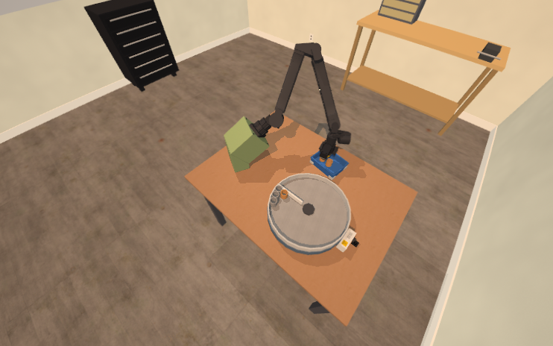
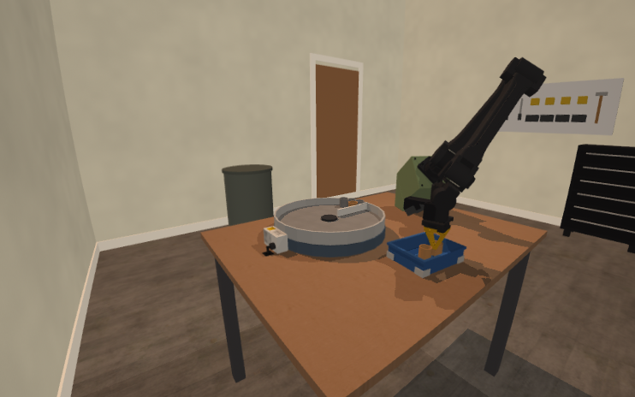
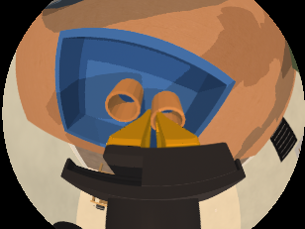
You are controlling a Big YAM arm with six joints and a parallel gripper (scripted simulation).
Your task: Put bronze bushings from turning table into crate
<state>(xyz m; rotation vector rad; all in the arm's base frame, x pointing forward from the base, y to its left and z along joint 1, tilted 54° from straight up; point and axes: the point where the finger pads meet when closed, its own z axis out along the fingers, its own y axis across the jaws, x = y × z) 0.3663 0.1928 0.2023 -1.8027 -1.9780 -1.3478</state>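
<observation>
Right now the blue crate is 3 cm ahead of my hand, 1 cm to the right of it and 1 cm below it. Also, from my hand: grey turning table (36 cm to the right, 17 cm ahead, 1 cm above).
</observation>
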